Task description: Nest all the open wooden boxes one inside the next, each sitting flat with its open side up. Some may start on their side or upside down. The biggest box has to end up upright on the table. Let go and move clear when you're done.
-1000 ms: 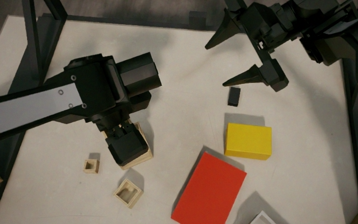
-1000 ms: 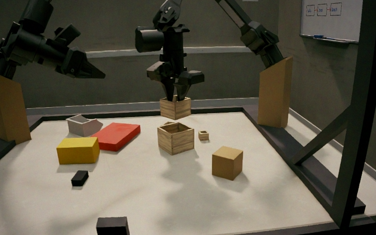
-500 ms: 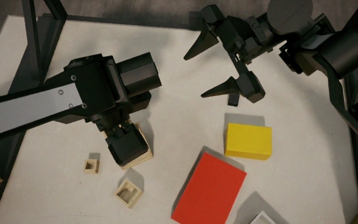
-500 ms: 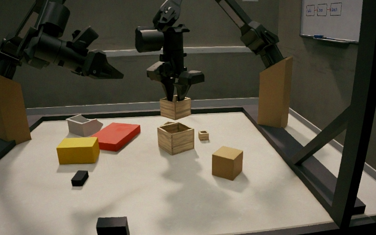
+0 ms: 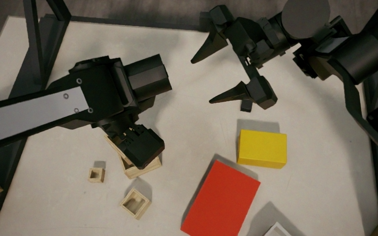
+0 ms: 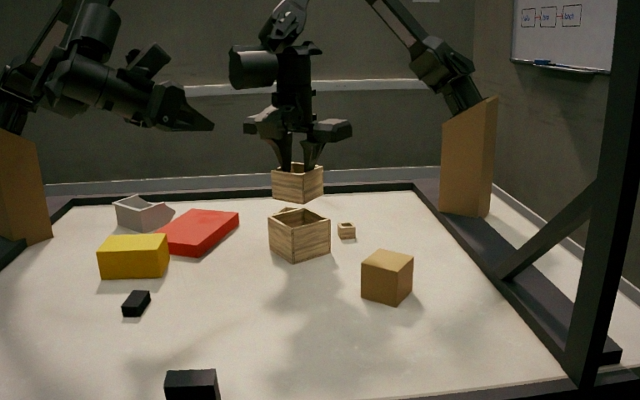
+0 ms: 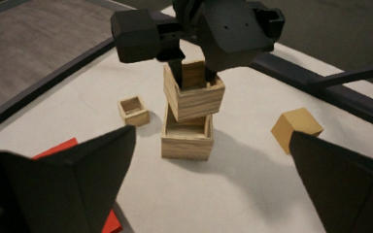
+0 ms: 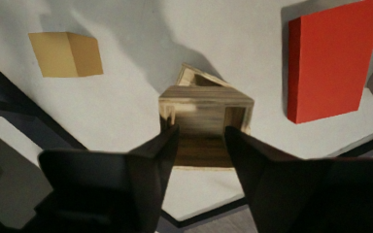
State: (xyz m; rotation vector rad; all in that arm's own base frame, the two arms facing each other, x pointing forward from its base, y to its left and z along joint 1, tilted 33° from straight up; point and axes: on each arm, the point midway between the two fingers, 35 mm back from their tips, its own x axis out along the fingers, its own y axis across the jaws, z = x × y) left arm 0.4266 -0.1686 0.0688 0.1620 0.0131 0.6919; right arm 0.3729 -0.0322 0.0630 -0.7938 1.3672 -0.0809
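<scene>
Now: the biggest wooden box 15 cm below my right hand. Round my right hand: tan cube: 17 cm behind, 12 cm to the right, 14 cm below; red slab: 9 cm ahead, 20 cm to the left, 16 cm below; smallest wooden box: 5 cm ahead, 9 cm to the right, 16 cm below.
</scene>
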